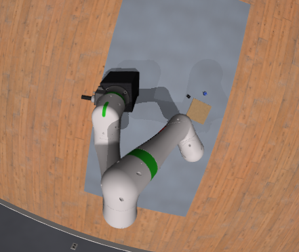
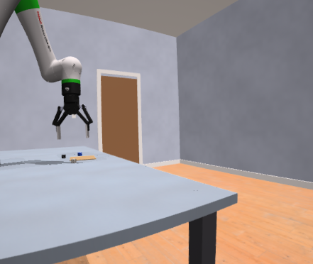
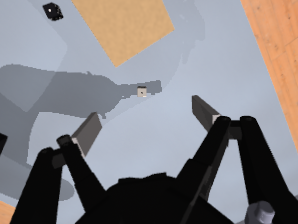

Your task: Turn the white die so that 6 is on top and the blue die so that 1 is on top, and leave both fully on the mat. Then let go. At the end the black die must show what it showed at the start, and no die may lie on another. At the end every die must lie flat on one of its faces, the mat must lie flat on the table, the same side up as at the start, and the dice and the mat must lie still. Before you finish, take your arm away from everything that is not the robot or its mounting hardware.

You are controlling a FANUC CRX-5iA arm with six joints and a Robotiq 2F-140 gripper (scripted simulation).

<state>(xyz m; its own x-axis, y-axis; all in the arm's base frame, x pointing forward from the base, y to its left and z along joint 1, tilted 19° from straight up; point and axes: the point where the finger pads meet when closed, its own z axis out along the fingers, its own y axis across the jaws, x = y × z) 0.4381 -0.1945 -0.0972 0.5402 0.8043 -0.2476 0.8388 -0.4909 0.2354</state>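
My gripper is now 120 mm above the white die. From my hand the other things lie so: blue die (260 mm to the left, 120 mm below, 90 mm ahead); black die (220 mm to the left, 120 mm below, 20 mm behind); tan mat (130 mm to the left, 130 mm below, 80 mm ahead).
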